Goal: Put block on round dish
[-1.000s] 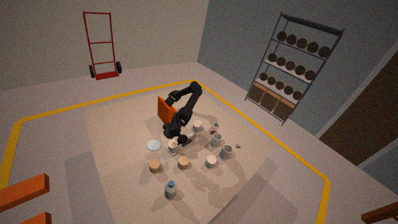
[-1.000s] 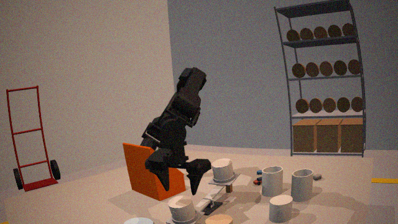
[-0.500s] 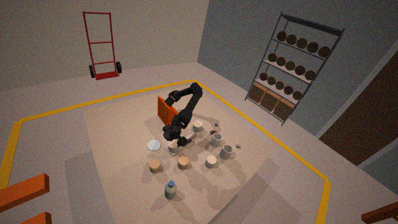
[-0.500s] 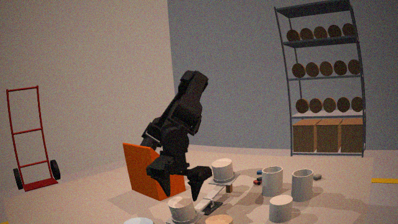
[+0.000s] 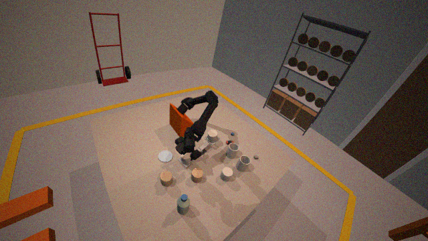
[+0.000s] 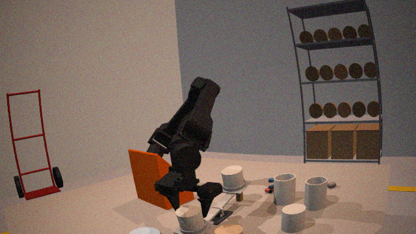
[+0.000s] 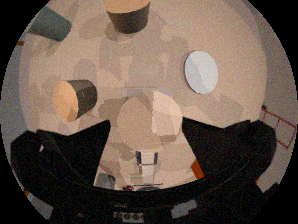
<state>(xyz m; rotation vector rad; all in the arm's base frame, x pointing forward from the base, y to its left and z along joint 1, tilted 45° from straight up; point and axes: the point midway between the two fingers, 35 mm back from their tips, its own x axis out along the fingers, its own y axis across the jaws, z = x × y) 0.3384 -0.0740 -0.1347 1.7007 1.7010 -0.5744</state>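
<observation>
The small grey block lies 10 mm behind my gripper tip and 30 mm below it. From my gripper tip the other things lie so: bottle 250 mm ahead, 190 mm to the right, 40 mm above; round dish 120 mm behind, 100 mm to the right, 70 mm below; balance 20 mm behind, 140 mm to the left, 40 mm below.
</observation>
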